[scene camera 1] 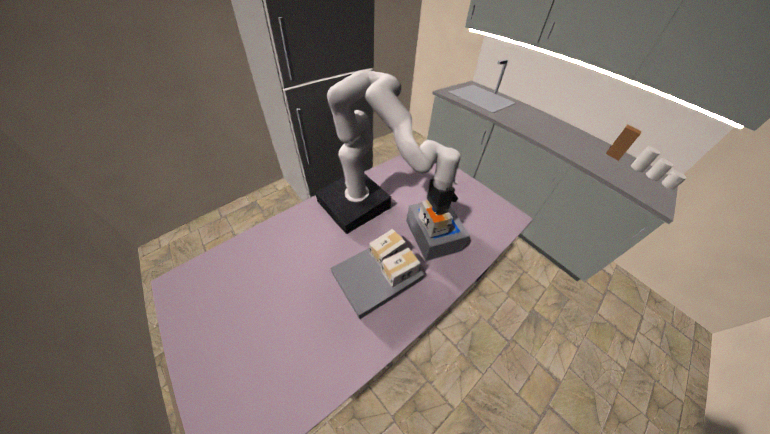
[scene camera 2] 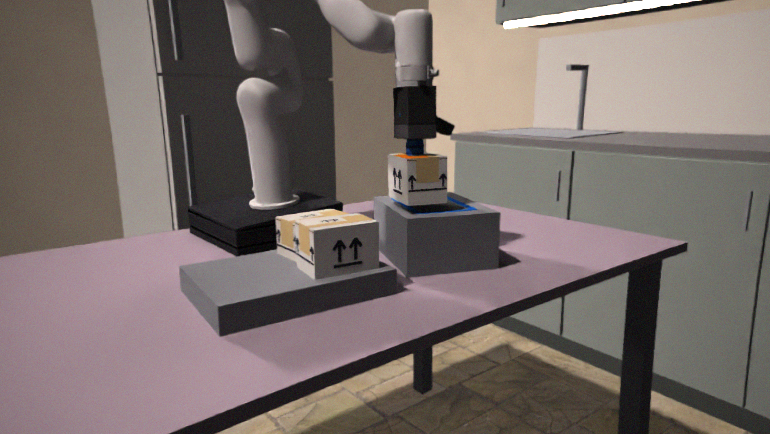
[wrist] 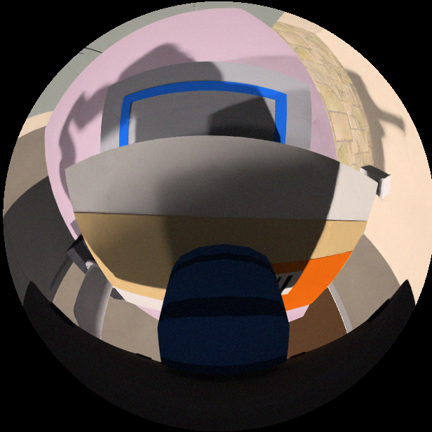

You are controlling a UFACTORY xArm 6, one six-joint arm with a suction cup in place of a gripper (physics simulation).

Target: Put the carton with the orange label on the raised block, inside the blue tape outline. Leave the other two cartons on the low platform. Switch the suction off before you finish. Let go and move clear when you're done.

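Frame: origin at the arm's base, x ahead, y left, z up, level; millimetres.
Seen in the pictures: hand at its tool point: point(scene camera 1: 435, 211); arm's base at its link origin: point(scene camera 1: 357, 193) point(scene camera 2: 274, 203).
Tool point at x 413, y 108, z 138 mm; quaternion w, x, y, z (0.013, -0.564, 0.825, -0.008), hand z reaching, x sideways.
Note:
Pixels of each thing's top centre, then the offset from my tool point to it. "pt": a spot on its surface instead. Level surfaces: height alone.
- carton with the orange label, top centre: point(scene camera 2: 416, 154) point(scene camera 1: 437, 209) 3 mm ahead, 1 mm left, 15 mm up
- raised block at its top centre: point(scene camera 2: 432, 203) point(scene camera 1: 438, 220) 2 mm back, 54 mm left, 99 mm down
- blue tape outline at a spot on its surface: point(scene camera 2: 464, 204) pt 51 mm ahead, 100 mm left, 99 mm down
- nearer at its top centre: point(scene camera 2: 336, 220) point(scene camera 1: 401, 262) 51 mm ahead, 240 mm right, 84 mm down
- farther at its top centre: point(scene camera 2: 315, 215) point(scene camera 1: 387, 242) 59 mm back, 214 mm right, 97 mm down
- low platform at its top centre: point(scene camera 2: 287, 267) point(scene camera 1: 377, 271) 12 mm back, 307 mm right, 172 mm down
- pink table at its surface level: 220 mm down
The carton with the orange label point(scene camera 1: 442, 228) point(scene camera 2: 417, 183) point(wrist: 215, 185) hangs upright from my suction cup point(scene camera 1: 438, 210) point(scene camera 2: 415, 146) point(wrist: 223, 310), which touches its top. In scene camera 2 it is a little above the raised block point(scene camera 1: 447, 247) point(scene camera 2: 452, 242) point(wrist: 300, 105), with its shadow on the block's top. Parts of the blue tape outline point(scene camera 1: 456, 229) point(scene camera 2: 464, 204) point(wrist: 205, 85) show around and beyond the carton; the carton hides the rest. The other two cartons, one nearer point(scene camera 1: 401, 267) point(scene camera 2: 345, 250) and one farther point(scene camera 1: 386, 245) point(scene camera 2: 285, 229), stand on the low platform point(scene camera 1: 361, 285) point(scene camera 2: 242, 280).
The black arm base point(scene camera 1: 350, 207) point(scene camera 2: 237, 226) stands on the pink table point(scene camera 1: 242, 323) point(scene camera 2: 80, 323) behind the low platform. A kitchen counter point(scene camera 1: 566, 148) point(scene camera 2: 647, 142) with a sink runs along the wall beyond the table. A dark fridge point(scene camera 1: 328, 48) stands behind the arm.

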